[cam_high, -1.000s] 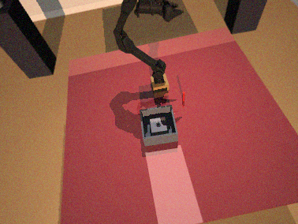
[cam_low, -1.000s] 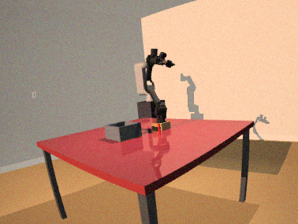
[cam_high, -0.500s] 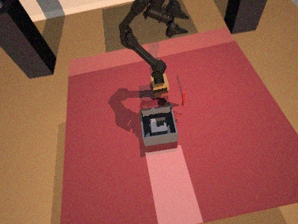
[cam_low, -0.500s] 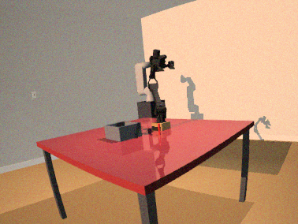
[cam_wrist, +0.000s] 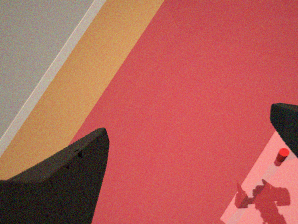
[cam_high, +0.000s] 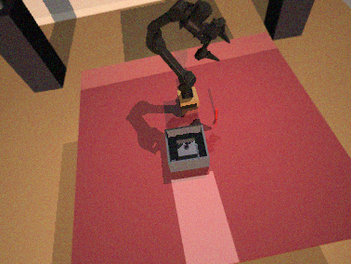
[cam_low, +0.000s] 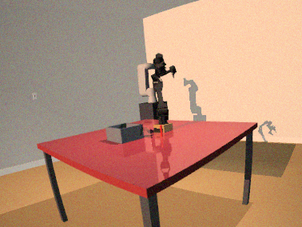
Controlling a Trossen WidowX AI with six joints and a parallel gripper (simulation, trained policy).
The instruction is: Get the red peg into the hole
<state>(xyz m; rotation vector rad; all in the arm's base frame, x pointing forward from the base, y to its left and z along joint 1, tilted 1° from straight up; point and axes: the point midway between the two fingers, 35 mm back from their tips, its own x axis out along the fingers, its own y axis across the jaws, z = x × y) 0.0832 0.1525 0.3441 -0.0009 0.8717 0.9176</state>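
My gripper tip is 340 mm above the red peg, 70 mm short of it and 40 mm to the left of it. The rest, counted from my gripper tip: grey plate 330 mm below, 250 mm ahead, 220 mm to the right; then grey box 350 mm below, 250 mm ahead, 220 mm to the right.
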